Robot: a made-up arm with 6 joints.
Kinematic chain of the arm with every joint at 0, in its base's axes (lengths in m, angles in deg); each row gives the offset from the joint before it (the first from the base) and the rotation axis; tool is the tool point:
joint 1: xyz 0 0 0.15 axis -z
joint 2: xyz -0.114 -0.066 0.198 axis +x
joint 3: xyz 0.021 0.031 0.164 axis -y
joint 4: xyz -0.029 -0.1 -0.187 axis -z
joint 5: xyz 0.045 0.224 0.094 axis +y
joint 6: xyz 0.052 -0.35 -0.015 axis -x
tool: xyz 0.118 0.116 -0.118
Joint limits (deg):
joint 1: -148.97..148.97
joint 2: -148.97..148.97
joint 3: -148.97..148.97
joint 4: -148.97..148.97
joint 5: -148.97..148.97
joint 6: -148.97..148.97
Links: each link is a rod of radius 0.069 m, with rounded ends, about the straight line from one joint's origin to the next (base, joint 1, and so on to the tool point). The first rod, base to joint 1, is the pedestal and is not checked.
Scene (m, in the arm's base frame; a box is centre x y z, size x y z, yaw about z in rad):
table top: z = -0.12
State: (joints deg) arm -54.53 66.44 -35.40 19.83 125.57 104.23
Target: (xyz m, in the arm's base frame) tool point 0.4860 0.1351 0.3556
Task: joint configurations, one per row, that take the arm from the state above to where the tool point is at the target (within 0.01 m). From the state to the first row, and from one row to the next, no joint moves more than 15 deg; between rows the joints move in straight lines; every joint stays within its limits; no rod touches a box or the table.
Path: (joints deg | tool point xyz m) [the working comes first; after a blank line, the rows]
Joints at the target: -129.71 24.38 -37.54 -22.74 148.97 87.89
Straight joint move there: clear.

1: -67.06 59.43 -35.76 12.73 129.47 101.51 | 0.1894 -0.4819 0.1798
2: -79.59 52.42 -36.11 5.64 133.37 98.78 | 0.3255 -0.4080 0.2053
3: -92.12 45.41 -36.47 -1.46 137.27 96.06 | 0.4322 -0.2962 0.2365
4: -104.65 38.40 -36.83 -8.55 141.17 93.34 | 0.4980 -0.1581 0.2727
5: -117.18 31.39 -37.18 -15.65 145.07 90.62 | 0.5163 -0.0087 0.3128
6: -129.71 24.38 -37.54 -22.74 148.97 87.89 | 0.4860 0.1351 0.3556

